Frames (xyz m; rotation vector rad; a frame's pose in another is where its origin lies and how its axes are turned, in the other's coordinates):
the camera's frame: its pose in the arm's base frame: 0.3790 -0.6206 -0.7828 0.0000 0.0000 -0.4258
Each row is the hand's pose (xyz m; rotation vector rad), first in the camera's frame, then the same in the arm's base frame.
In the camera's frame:
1: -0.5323 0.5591 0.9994 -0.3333 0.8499 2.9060
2: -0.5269 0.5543 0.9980 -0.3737 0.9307 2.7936
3: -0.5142 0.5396 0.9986 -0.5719 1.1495 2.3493
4: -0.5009 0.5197 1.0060 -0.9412 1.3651 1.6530
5: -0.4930 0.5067 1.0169 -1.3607 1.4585 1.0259
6: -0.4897 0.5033 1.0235 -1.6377 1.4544 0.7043
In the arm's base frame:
1: 0.1252 0.1084 0.2166 -0.1307 0.8054 2.5110
2: 0.1281 0.1018 0.2152 -0.1515 0.8885 2.4049
3: 0.1336 0.0832 0.2158 -0.2900 1.1415 1.9836
4: 0.1375 0.0596 0.2232 -0.5961 1.4471 1.3275
5: 0.1393 0.0445 0.2341 -0.9874 1.6554 0.7481
6: 0.1409 0.0400 0.2407 -1.2644 1.7280 0.4605

